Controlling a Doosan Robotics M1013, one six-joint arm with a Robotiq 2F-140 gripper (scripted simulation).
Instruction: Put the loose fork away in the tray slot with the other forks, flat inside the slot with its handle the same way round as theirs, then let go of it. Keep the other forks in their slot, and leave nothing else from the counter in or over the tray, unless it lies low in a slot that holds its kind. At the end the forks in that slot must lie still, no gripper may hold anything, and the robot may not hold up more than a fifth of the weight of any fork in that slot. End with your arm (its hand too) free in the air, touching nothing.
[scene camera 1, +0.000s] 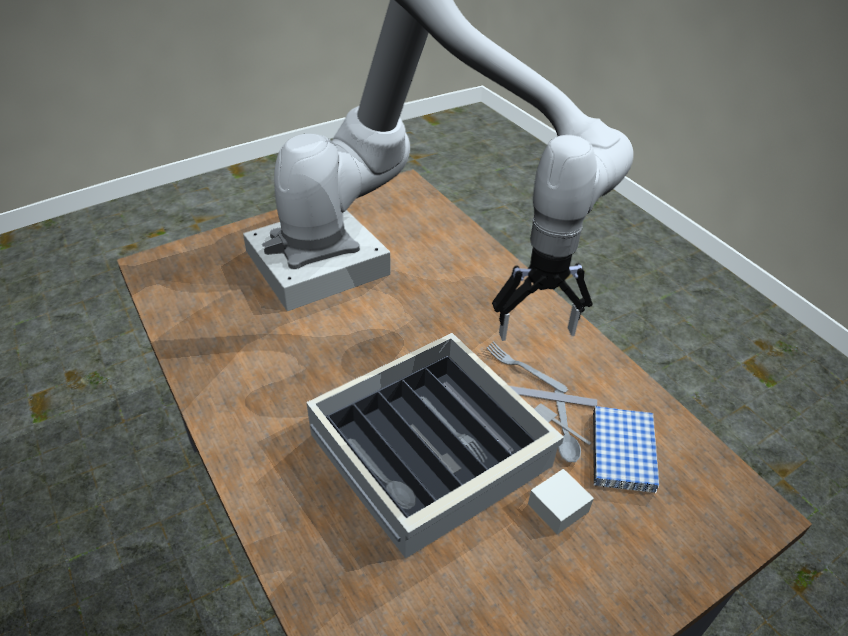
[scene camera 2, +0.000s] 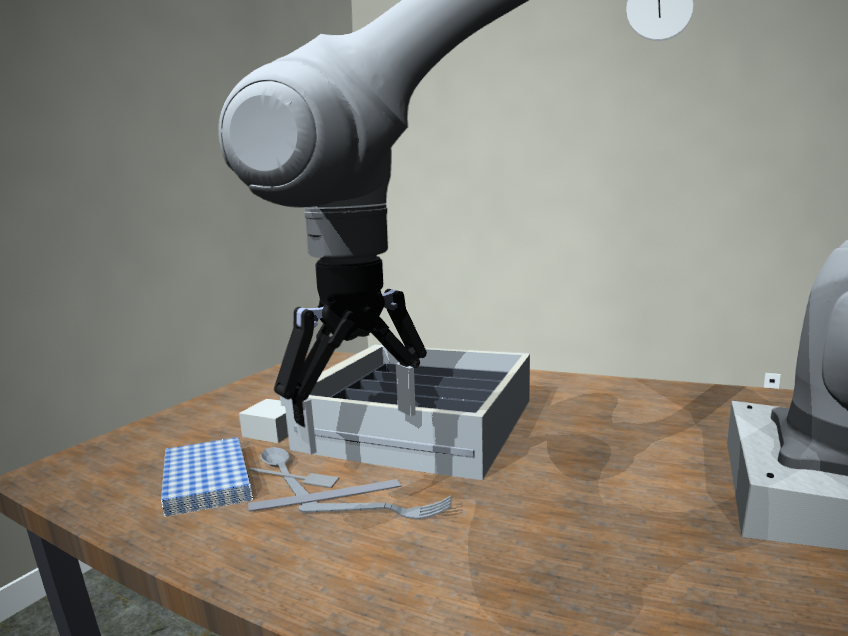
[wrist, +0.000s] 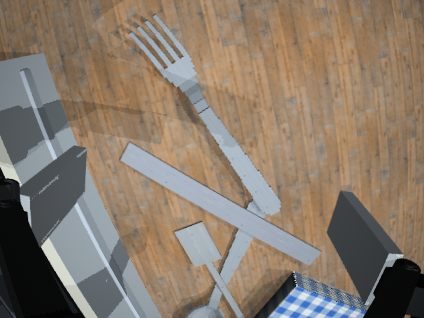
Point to the gripper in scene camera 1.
537, 334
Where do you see a grey knife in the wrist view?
At 134, 156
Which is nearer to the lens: the white block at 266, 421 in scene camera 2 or the grey knife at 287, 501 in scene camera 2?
The grey knife.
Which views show the gripper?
Scene camera 1, scene camera 2 and the wrist view: all of them.
